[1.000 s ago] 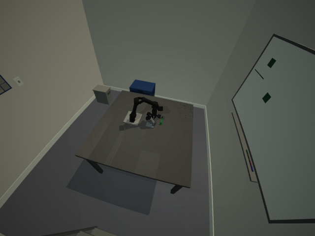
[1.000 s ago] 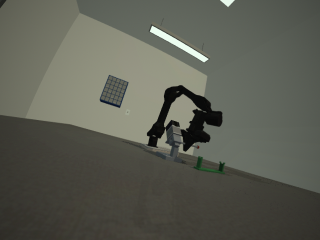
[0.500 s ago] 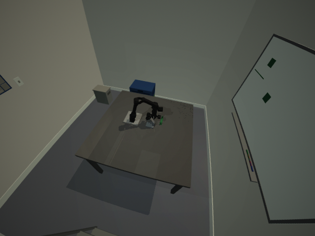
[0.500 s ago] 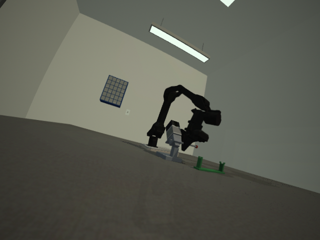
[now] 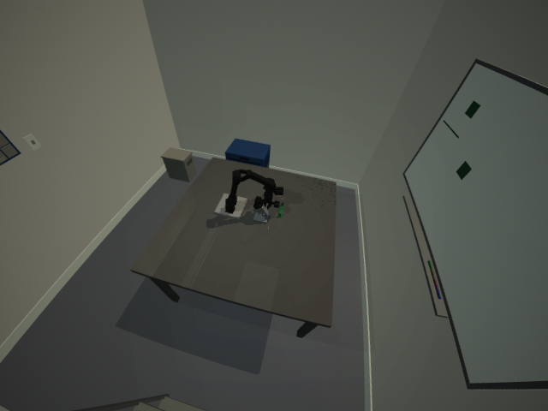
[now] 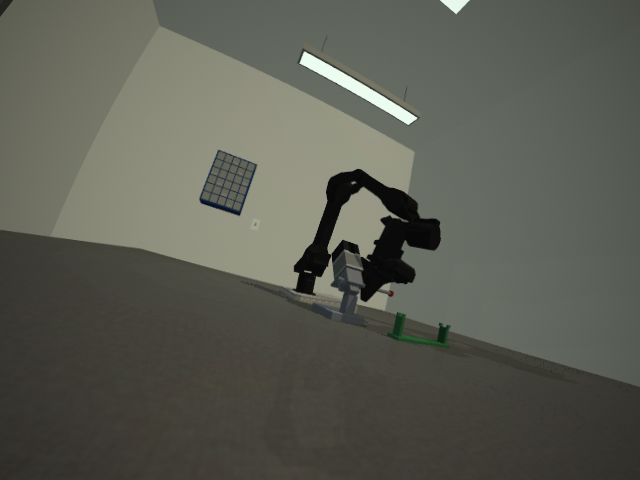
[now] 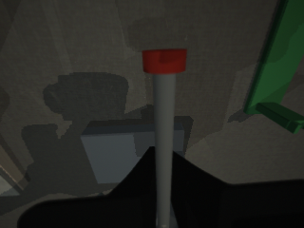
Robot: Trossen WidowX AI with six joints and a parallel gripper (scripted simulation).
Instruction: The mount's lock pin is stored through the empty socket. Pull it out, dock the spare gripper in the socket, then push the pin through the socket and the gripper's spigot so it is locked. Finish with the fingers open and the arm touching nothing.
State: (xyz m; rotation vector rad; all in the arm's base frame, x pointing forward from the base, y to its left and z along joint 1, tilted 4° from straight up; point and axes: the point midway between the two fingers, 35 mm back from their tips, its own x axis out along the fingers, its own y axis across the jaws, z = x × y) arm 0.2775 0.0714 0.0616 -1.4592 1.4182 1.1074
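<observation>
The grey mount is 10 mm behind my gripper tip and 40 mm to the right of it. Also, from my gripper tip: green cradle (110 mm ahead, 80 mm to the left, 30 mm below); spare gripper (30 mm behind, 50 mm to the right, 70 mm above).
</observation>
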